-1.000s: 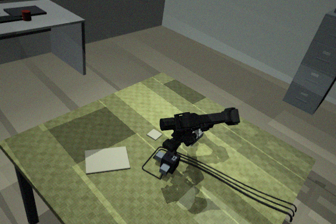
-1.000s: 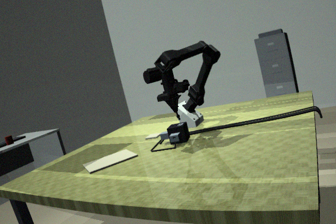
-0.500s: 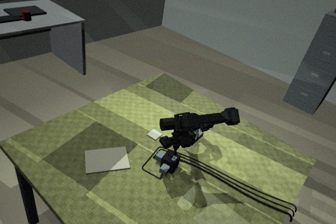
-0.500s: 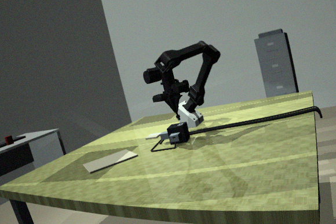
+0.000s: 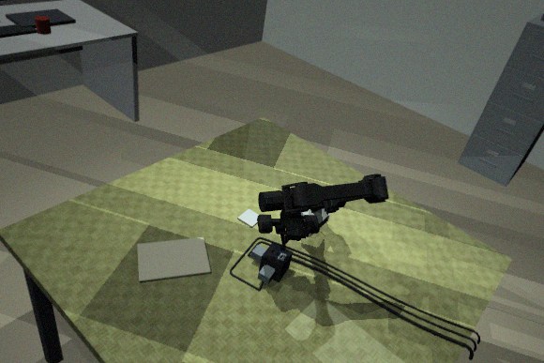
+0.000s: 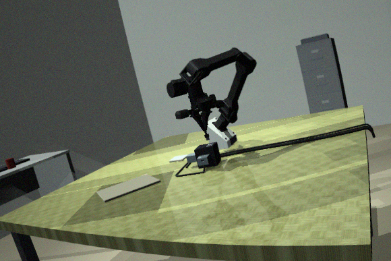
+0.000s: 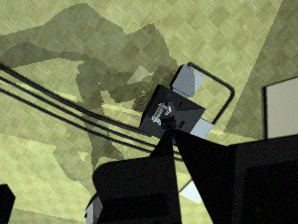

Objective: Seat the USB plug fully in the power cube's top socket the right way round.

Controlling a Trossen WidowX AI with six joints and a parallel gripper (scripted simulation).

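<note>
Right now the grey USB plug is 2 cm below my gripper tip. Round my gripper tip: white card: 9 cm behind, 24 cm to the right, 13 cm below; white sheet: 24 cm ahead, 25 cm to the right, 13 cm below.
</note>
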